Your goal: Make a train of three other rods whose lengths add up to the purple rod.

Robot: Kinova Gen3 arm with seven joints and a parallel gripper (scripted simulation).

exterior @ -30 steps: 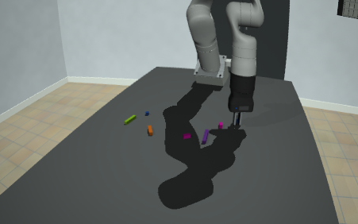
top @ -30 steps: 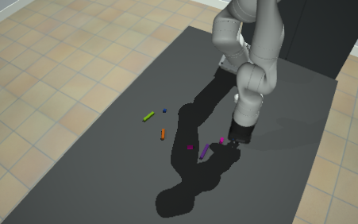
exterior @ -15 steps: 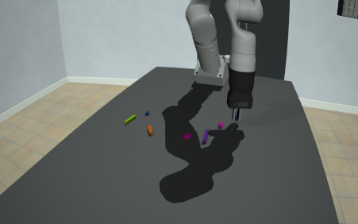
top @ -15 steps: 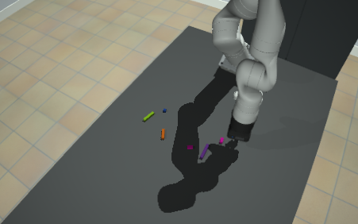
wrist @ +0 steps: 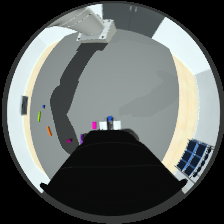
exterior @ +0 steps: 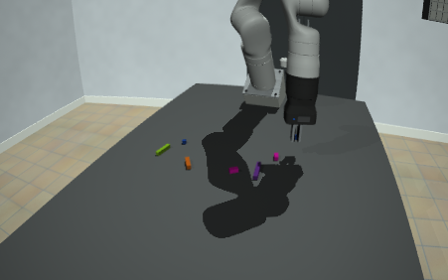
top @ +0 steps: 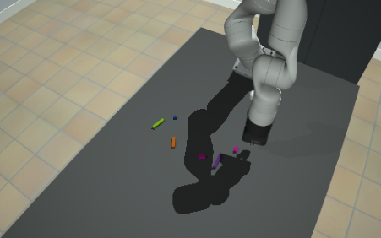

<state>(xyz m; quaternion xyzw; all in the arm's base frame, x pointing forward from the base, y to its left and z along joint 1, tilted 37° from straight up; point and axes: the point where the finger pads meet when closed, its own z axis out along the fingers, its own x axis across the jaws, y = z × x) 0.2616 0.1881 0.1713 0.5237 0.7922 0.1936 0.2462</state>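
Now: the lime rod 32 cm to the right of my hand, 13 cm ahead of it and 6 cm below it. Also, from my hand: orange rod 22 cm to the right, 15 cm ahead, 6 cm below; then purple rod 11 cm ahead, 6 cm to the right, 6 cm below.
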